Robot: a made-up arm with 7 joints.
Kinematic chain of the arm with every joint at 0, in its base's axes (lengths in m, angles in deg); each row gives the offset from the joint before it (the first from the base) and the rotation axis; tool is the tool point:
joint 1: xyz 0 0 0.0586 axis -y
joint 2: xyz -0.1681 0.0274 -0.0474 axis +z
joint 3: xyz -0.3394 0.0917 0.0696 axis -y
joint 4: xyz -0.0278 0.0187 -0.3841 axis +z
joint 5: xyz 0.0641 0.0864 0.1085 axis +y
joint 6: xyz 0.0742 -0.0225 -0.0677 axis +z
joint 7: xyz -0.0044 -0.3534 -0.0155 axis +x
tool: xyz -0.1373 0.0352 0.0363
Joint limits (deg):
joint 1: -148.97..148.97
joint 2: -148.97..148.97
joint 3: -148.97..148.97
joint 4: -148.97..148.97
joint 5: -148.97..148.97
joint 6: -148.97..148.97
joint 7: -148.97..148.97
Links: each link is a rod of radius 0.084 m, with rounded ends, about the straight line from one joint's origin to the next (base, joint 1, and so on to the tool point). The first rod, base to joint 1, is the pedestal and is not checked.
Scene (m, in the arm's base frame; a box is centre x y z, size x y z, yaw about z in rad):
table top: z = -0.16
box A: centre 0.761 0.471 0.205 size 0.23 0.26 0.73 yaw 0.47
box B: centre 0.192 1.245 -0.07 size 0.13 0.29 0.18 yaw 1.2
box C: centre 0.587 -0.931 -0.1 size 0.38 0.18 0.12 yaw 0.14
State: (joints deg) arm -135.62 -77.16 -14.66 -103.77 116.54 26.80 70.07
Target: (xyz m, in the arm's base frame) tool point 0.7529 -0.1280 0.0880
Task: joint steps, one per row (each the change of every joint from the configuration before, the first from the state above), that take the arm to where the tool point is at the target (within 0.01 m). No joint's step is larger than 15 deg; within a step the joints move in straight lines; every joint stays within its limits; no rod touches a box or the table.
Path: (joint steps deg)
1: 3.88 10.61 -1.87 0.93 -0.88 -13.29 3.43
2: 3.88 10.61 -1.88 0.94 -0.88 -13.28 3.43
3: 3.88 10.62 -1.87 0.93 -0.88 -13.29 3.44
4: 3.87 10.61 -1.88 0.93 -0.88 -13.28 3.43
5: 3.88 10.61 -1.87 0.94 -0.88 -13.29 3.43
6: 3.88 10.61 -1.87 0.93 -0.88 -13.28 3.43
7: -7.32 5.83 -13.55 3.76 3.00 10.63 -2.28
8: -7.33 5.84 -13.55 3.77 2.99 10.64 -2.28
9: -7.32 5.83 -13.55 3.76 3.00 10.63 -2.28
10: -7.33 5.84 -13.55 3.76 3.00 10.64 -2.28
11: -7.32 5.83 -13.55 3.76 2.99 10.64 -2.28

